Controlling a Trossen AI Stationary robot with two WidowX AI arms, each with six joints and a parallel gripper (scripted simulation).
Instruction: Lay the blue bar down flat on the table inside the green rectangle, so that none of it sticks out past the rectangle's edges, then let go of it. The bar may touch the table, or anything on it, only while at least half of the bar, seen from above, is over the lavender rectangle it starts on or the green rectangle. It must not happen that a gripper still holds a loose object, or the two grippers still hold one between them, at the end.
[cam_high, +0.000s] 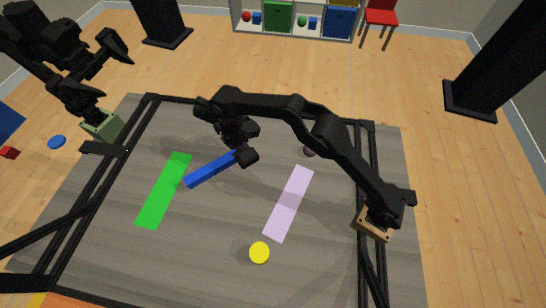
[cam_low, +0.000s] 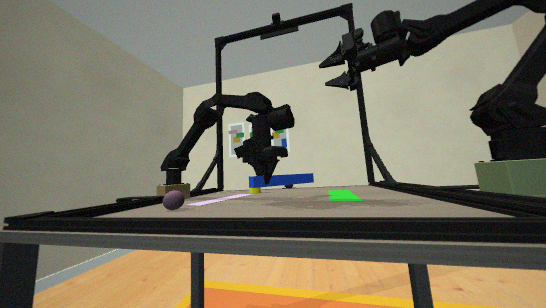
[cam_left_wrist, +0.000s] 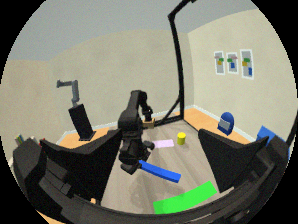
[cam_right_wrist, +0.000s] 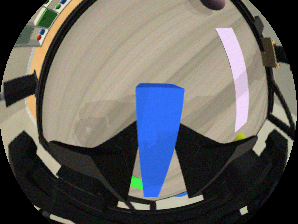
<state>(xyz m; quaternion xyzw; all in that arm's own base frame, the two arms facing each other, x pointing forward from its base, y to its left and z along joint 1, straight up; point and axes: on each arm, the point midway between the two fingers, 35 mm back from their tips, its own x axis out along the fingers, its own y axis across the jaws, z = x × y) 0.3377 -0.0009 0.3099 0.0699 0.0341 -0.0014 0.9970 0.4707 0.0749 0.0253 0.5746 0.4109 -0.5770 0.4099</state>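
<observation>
My left gripper is now 2 cm short of the blue bar, 18 cm to the left of it and 33 cm above it. From my left hand the other things lie so: green rectangle: 10 cm behind, 2 cm to the right, 39 cm below; lavender rectangle: 44 cm to the right, 39 cm below.
Right now my right hand is 6 cm past the blue bar, 4 cm to the right of it and 3 cm above it. Also, from my right hand: green rectangle (21 cm to the left, 18 cm behind, 9 cm below); lavender rectangle (21 cm to the right, 9 cm below, 7 cm behind).
</observation>
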